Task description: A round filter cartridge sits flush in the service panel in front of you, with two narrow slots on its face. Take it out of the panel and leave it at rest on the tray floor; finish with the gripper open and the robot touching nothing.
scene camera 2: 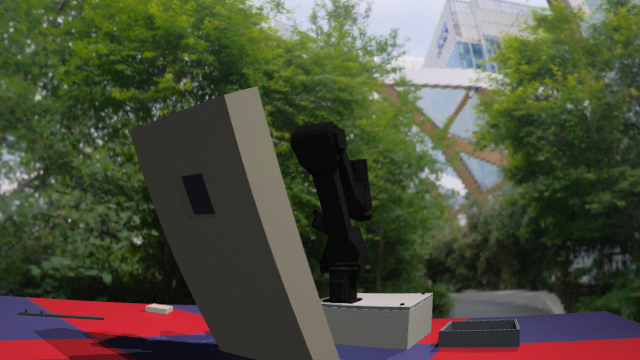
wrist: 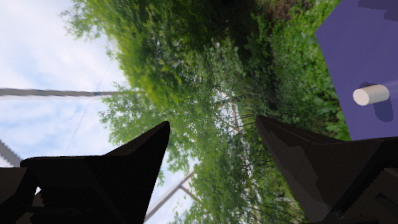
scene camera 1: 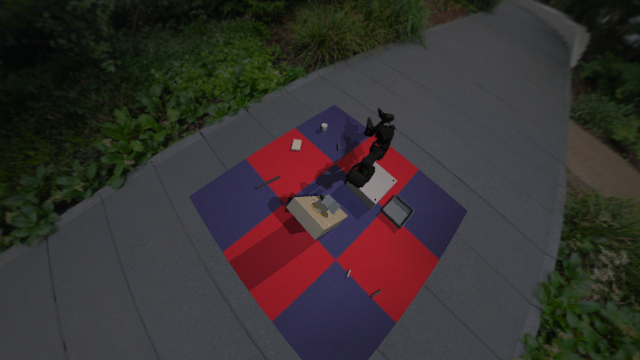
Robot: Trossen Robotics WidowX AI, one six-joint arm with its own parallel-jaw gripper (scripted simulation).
Labels:
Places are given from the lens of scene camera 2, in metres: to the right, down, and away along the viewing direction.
beige service panel [scene camera 2: 211,170]: -0.12, -0.01, 0.37

